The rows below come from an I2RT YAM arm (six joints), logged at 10 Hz.
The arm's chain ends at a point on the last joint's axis. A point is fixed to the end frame.
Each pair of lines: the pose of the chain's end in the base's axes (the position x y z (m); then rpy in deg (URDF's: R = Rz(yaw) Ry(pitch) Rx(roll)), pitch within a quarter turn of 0, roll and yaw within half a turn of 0), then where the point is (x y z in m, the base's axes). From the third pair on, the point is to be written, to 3 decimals.
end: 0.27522 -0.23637 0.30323 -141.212 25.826 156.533
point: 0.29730 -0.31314 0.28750
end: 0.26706 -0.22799 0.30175 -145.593 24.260 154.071
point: 0.28841 -0.30362 0.28045
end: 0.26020 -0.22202 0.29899 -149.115 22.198 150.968
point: 0.279 -0.297 0.273
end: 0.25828 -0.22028 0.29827 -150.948 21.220 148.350
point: 0.275 -0.295 0.269
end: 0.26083 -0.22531 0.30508 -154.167 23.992 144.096
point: 0.275 -0.300 0.276
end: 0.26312 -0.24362 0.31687 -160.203 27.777 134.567
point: 0.272 -0.319 0.287
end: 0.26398 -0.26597 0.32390 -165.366 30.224 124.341
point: 0.265 -0.341 0.293
